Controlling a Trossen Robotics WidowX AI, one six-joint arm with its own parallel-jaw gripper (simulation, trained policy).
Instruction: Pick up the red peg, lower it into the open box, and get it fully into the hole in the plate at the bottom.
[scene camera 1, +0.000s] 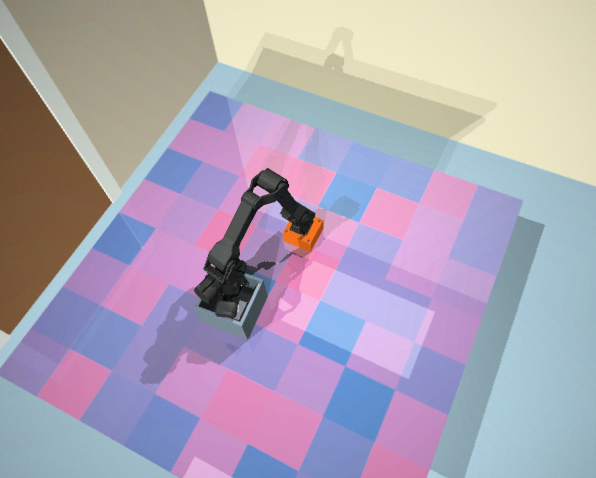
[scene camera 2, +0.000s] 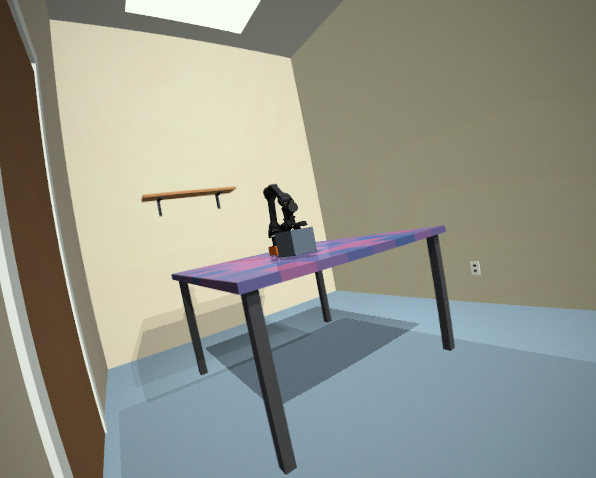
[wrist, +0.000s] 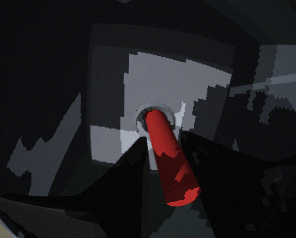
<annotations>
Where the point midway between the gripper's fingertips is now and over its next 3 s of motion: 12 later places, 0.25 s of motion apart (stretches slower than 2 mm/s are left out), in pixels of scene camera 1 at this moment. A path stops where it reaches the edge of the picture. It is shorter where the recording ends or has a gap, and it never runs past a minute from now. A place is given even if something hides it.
My gripper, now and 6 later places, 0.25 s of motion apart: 235, 300; 233, 300; 230, 300; 226, 300; 221, 300; 215, 299; 208, 298
</annotations>
